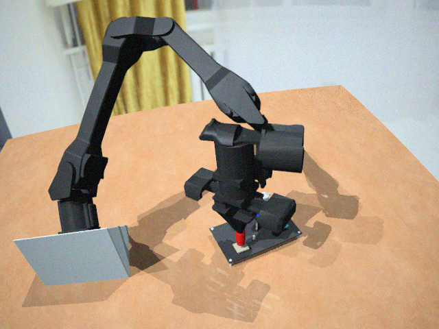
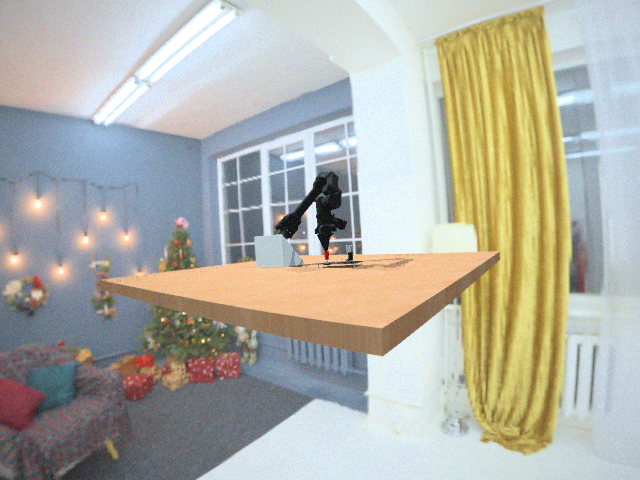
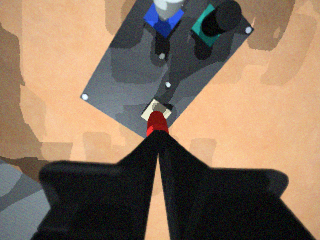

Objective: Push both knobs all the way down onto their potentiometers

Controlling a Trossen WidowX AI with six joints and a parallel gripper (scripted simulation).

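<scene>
The red knob is 20 mm below my gripper tip.
</scene>
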